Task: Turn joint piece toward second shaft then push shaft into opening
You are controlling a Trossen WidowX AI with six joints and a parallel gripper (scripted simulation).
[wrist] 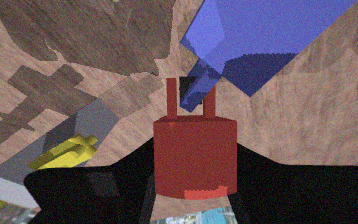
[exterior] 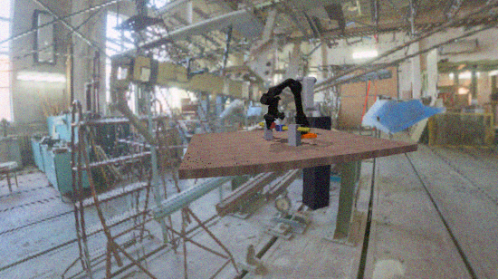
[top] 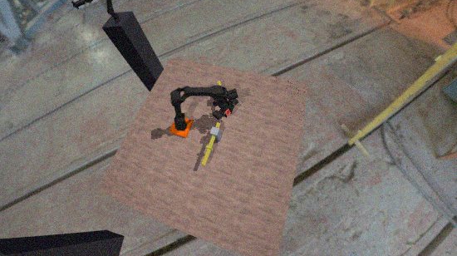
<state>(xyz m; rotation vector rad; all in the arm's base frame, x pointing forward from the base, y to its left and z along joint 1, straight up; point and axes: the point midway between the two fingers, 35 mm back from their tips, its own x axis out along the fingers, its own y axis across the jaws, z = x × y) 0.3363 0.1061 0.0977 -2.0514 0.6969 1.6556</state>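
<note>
Right now the red joint piece is 30 mm above my gripper tip, 20 mm behind it and 10 mm to the left of it.
</note>
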